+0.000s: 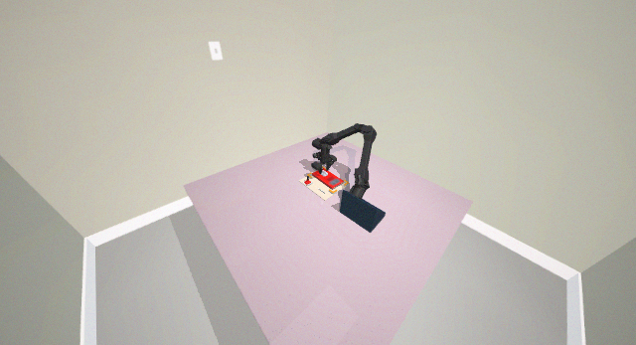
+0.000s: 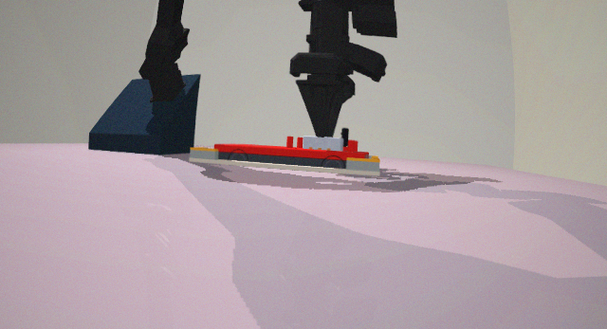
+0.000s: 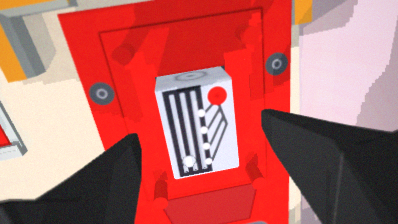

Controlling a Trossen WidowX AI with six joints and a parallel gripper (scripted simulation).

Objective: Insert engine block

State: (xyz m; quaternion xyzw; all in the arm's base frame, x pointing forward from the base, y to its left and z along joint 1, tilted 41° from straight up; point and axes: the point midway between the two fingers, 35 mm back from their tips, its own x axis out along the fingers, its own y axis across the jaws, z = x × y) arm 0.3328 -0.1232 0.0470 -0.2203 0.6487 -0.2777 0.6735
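My gripper tip is 20 mm above the engine block and 10 mm to the right of it. Round my gripper tip: beige plate: 40 mm behind, 30 mm to the left, 30 mm below; then black peg: 130 mm to the left, 20 mm ahead, 10 mm below.
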